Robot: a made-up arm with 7 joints.
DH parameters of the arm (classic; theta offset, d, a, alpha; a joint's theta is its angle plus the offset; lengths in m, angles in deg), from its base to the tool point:
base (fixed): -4.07 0 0 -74.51
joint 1: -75.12 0.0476 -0.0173 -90
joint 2: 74 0 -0.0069 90
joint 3: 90 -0.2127 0.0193 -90
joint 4: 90 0.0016 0.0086 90
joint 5: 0 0.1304 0 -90
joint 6: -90 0 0.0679 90
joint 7: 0 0 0 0
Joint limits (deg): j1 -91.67..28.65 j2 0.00..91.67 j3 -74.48..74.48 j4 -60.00..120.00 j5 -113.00..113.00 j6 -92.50..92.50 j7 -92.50..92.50
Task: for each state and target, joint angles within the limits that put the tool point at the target. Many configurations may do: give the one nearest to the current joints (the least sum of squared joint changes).
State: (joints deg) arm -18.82 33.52 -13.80 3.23 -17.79 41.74 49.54
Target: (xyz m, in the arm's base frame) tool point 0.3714 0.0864 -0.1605
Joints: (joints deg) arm -60.02 22.97 -11.97 42.03 -14.37 31.52 49.54
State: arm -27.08 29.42 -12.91 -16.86 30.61 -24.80 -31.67
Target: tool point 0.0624 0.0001 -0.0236
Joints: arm -40.05 0.00 -35.43 -60.00 12.80 -55.17 -31.67
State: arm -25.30 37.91 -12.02 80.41 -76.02 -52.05 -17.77
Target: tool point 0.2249 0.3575 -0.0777
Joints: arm -44.02 59.81 -9.43 70.94 -73.95 -57.00 -17.77
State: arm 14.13 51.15 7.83 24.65 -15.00 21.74 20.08
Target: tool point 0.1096 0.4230 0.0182
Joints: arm 14.04 86.16 39.24 37.40 -8.45 26.22 20.08
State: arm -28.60 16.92 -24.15 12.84 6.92 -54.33 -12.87
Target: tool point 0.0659 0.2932 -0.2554
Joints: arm 8.29 52.88 -9.37 45.81 3.28 -44.58 -12.87
